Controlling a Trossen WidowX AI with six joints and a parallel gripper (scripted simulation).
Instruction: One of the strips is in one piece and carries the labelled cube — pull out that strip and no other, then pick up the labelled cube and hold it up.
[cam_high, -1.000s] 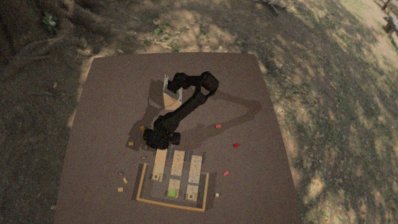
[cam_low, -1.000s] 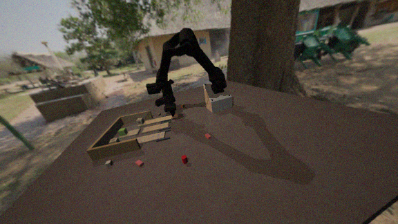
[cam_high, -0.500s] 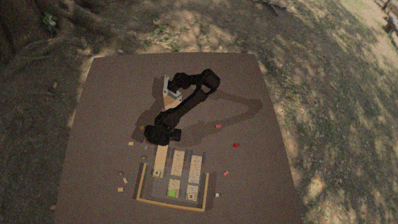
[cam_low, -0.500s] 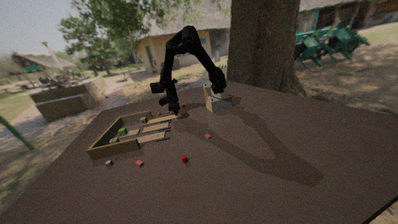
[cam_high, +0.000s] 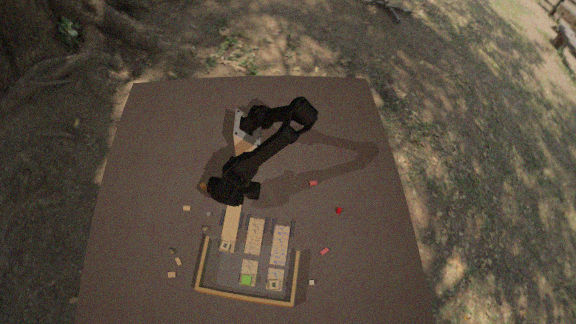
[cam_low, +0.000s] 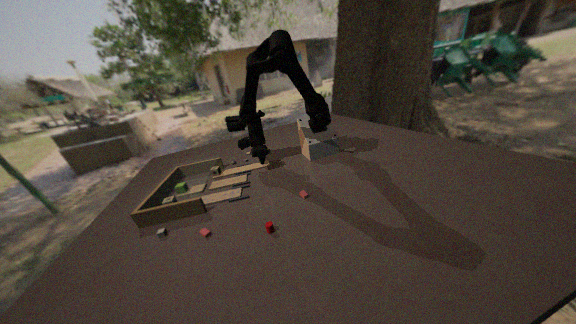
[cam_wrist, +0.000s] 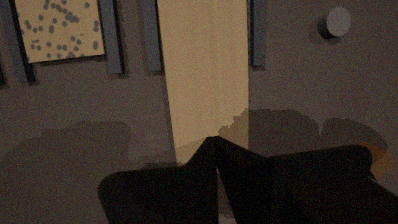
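Now: the strip 9 cm ahead of my gripper tip and 1 cm to the right of it. The rest, counted from my gripper tip: grey peg: 10 cm to the right, 7 cm ahead.
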